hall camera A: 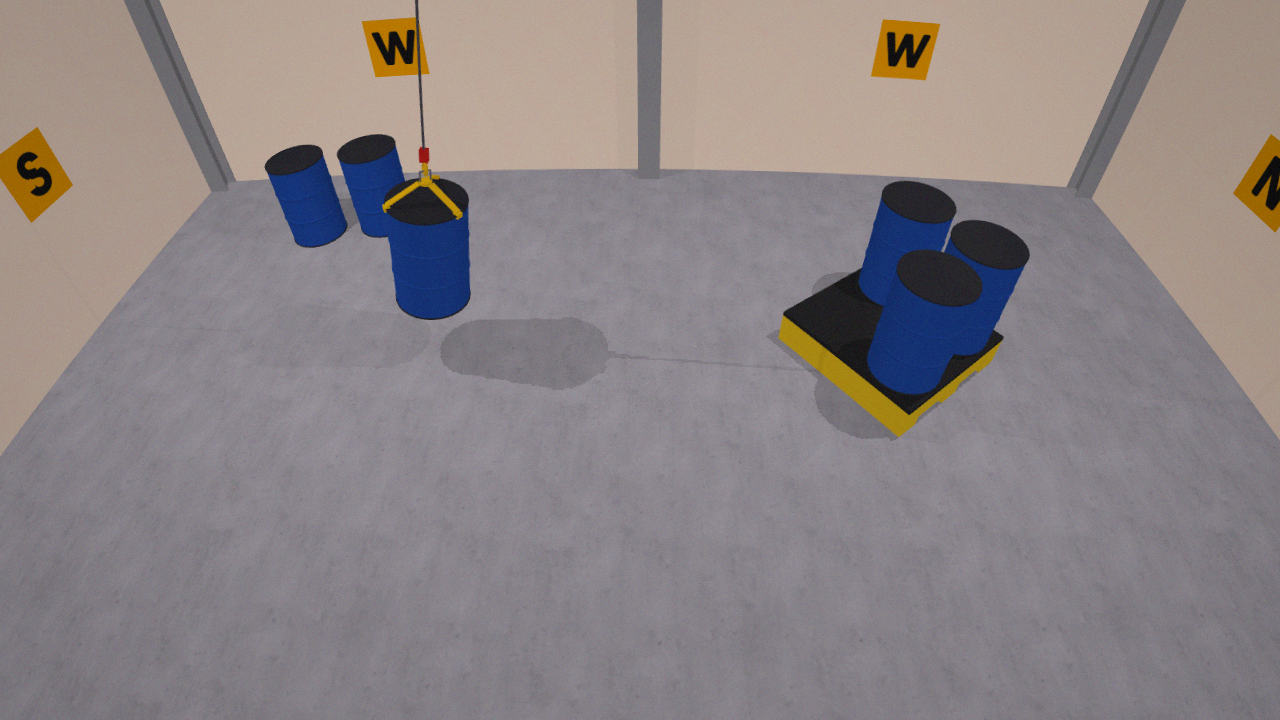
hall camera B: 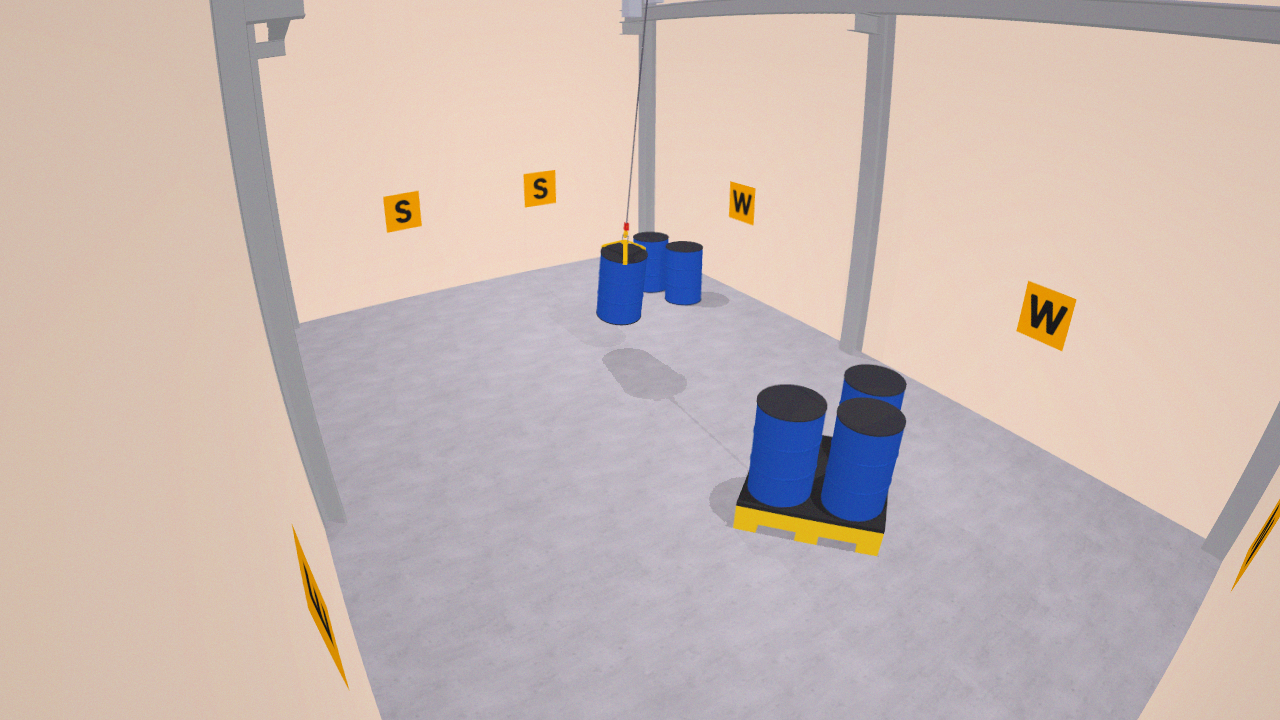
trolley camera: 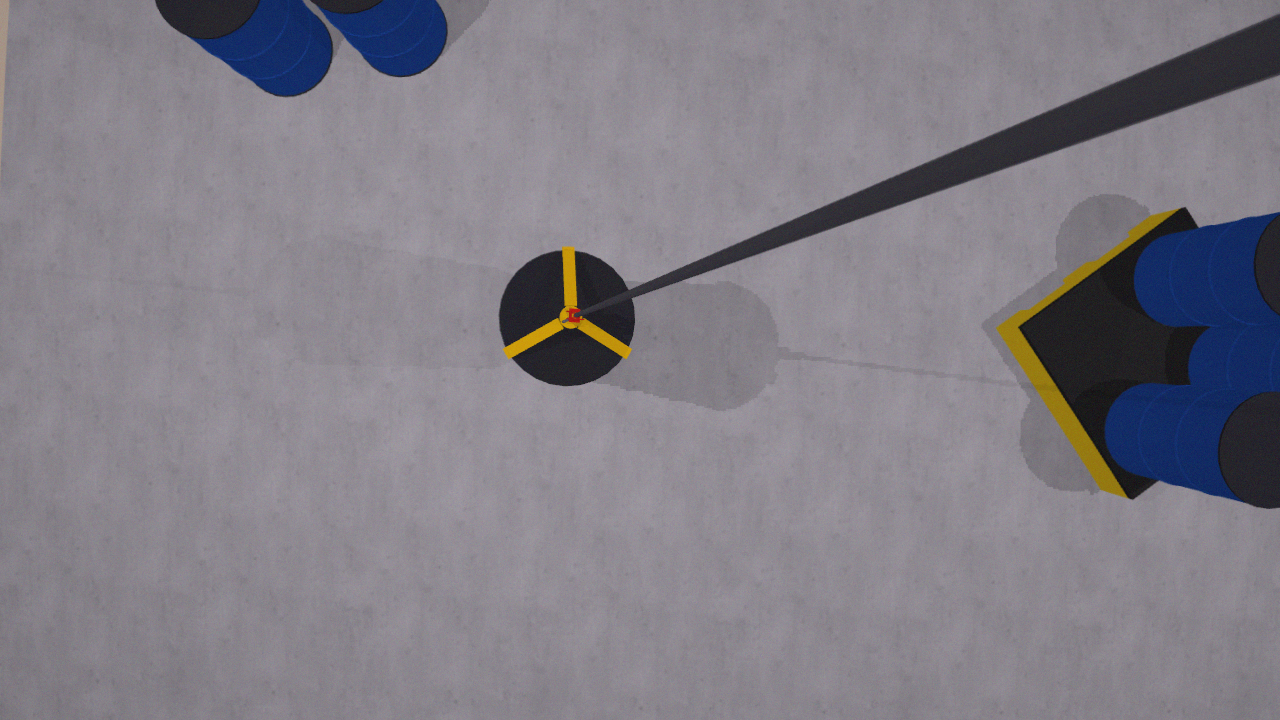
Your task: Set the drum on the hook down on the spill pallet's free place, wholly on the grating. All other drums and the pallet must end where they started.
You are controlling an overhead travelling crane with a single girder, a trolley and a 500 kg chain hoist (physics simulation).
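Note:
My gripper point(hall camera A: 423, 211) point(hall camera B: 624, 251) point(trolley camera: 570, 317), a yellow three-armed grab, is shut on a blue drum point(hall camera A: 431, 273) point(hall camera B: 619, 293) point(trolley camera: 537, 291) with a dark lid. The drum hangs above the floor, its shadow apart from it. The spill pallet point(hall camera A: 841, 374) point(hall camera B: 808, 528) point(trolley camera: 1059, 407), yellow with black grating, lies well away, on the right in the trolley view. Three blue drums stand on it, one point(hall camera A: 921, 335) near its front in hall camera A. The free place point(hall camera A: 827, 313) point(trolley camera: 1087, 344) is the corner facing the hanging drum; drums largely hide it in hall camera B.
Two blue drums, one point(hall camera A: 308, 201) point(hall camera B: 653, 268) point(trolley camera: 290, 58) and another point(hall camera A: 371, 188) point(hall camera B: 683, 275) point(trolley camera: 402, 40), stand on the floor close behind the hanging drum in hall camera A. The hoist line point(hall camera A: 420, 89) point(hall camera B: 634, 125) point(trolley camera: 895, 203) slants in hall camera B. Walls and grey columns surround the floor.

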